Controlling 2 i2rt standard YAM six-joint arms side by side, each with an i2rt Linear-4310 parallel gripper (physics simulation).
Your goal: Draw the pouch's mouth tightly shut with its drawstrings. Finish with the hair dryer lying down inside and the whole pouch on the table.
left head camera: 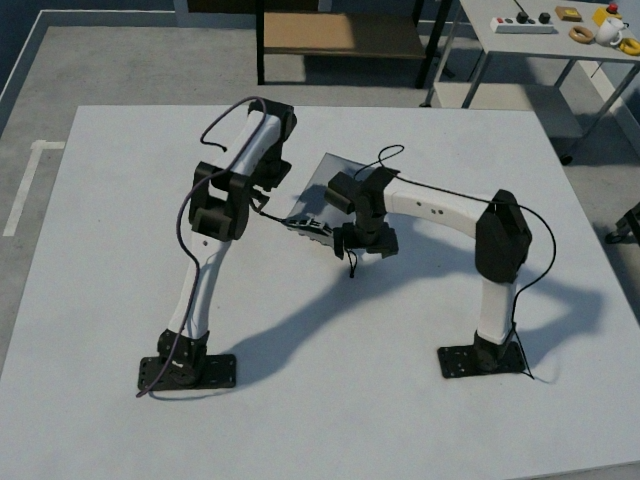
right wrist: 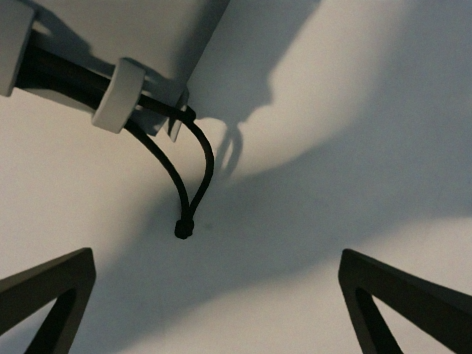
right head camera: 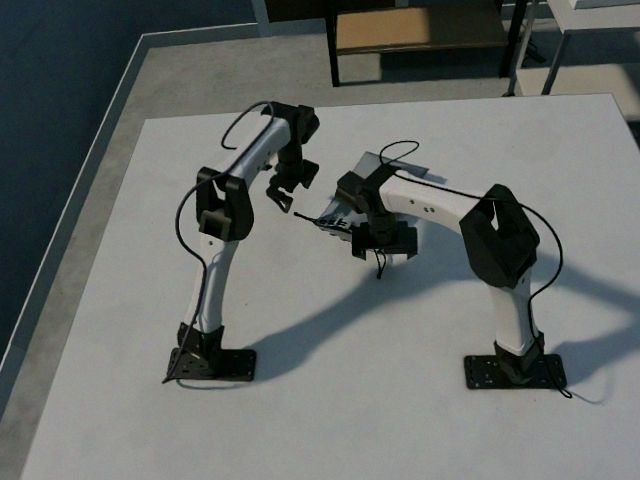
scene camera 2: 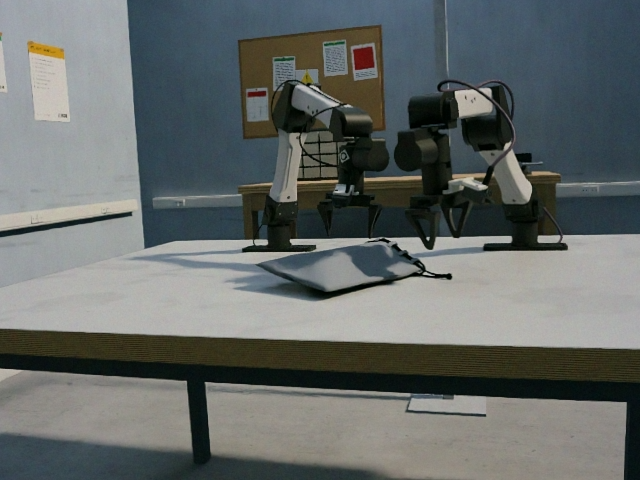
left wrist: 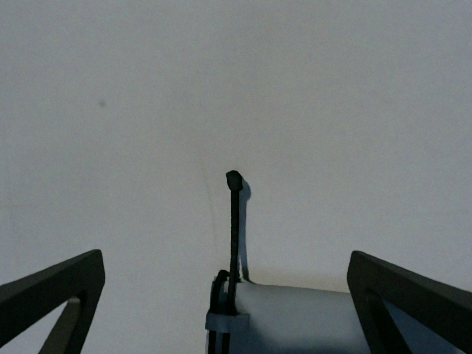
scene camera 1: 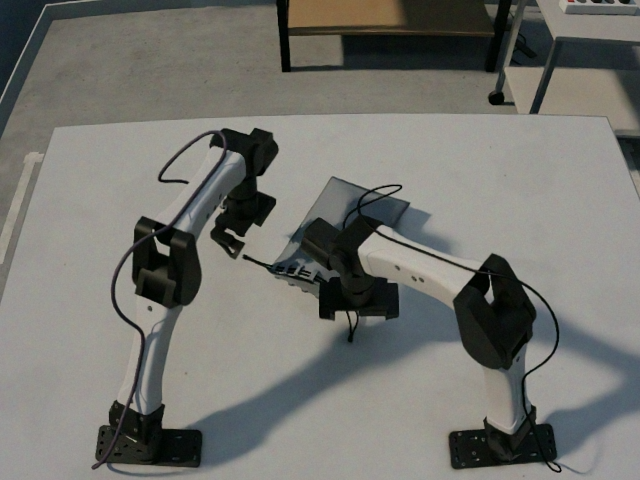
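A grey pouch [left head camera: 323,173] [right head camera: 366,164] [scene camera 1: 330,206] [scene camera 2: 336,268] lies on the table, its looped mouth edge towards the arm bases. How far the mouth is open is unclear. The hair dryer does not show. The left black drawstring [scene camera 1: 255,261] [scene camera 2: 438,275] [left wrist: 234,225] sticks out with a knotted end. My left gripper [scene camera 2: 443,240] [left wrist: 228,264] is open above the table, the cord between its spread fingers in the wrist view but ungripped. The right drawstring [scene camera 1: 351,330] [right wrist: 184,227] forms a knotted loop. My right gripper [scene camera 2: 350,236] [right wrist: 220,261] is open and empty above it.
The right forearm [scene camera 1: 418,258] passes over the pouch's right side. The white table [left head camera: 330,413] carries both arm bases [left head camera: 222,369] [left head camera: 457,361]. A shelf [left head camera: 341,36] and a side table [left head camera: 480,36] with a power strip [left head camera: 522,25] stand behind.
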